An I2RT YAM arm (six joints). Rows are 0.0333 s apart.
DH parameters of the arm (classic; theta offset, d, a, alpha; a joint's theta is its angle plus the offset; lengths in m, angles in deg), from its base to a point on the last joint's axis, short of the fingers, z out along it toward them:
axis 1: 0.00 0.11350 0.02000 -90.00
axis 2: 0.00 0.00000 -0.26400 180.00
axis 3: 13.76 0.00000 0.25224 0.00
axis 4: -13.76 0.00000 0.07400 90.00
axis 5: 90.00 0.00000 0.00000 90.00
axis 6: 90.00 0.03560 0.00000 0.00
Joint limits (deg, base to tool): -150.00..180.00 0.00..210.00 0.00..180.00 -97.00..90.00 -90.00..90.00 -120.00..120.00
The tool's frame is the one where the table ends.
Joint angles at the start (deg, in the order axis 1, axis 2, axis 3, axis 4, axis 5, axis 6):
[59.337, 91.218, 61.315, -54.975, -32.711, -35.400]
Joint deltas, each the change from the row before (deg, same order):
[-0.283, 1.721, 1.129, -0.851, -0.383, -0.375]
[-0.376, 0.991, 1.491, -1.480, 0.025, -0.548]
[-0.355, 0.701, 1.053, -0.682, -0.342, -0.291]
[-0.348, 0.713, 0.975, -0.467, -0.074, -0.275]
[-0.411, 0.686, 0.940, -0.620, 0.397, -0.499]
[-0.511, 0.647, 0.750, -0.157, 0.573, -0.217]
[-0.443, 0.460, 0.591, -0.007, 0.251, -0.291]
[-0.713, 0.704, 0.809, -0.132, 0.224, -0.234]
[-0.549, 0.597, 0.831, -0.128, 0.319, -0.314]
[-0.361, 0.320, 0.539, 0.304, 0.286, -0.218]
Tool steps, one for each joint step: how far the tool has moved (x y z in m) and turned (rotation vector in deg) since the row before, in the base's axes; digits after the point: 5 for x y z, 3 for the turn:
[0.00340, 0.00340, -0.00286, -0.881, 0.942, 0.060]
[0.00343, 0.00206, 0.00173, -0.609, 0.309, 0.081]
[0.00302, 0.00187, 0.00134, 0.028, 0.371, -0.097]
[0.00322, 0.00192, 0.00084, -0.011, 0.083, -0.116]
[0.00351, 0.00125, 0.00061, -0.297, -0.299, -0.008]
[0.00418, 0.00108, -0.00009, -0.259, -0.521, -0.346]
[0.00348, 0.00087, 0.00023, 0.093, -0.370, -0.205]
[0.00517, 0.00078, -0.00005, -0.047, -0.246, -0.522]
[0.00445, 0.00103, 0.00051, 0.039, -0.424, -0.293]
[0.00330, 0.00108, 0.00066, 0.356, -0.604, -0.186]

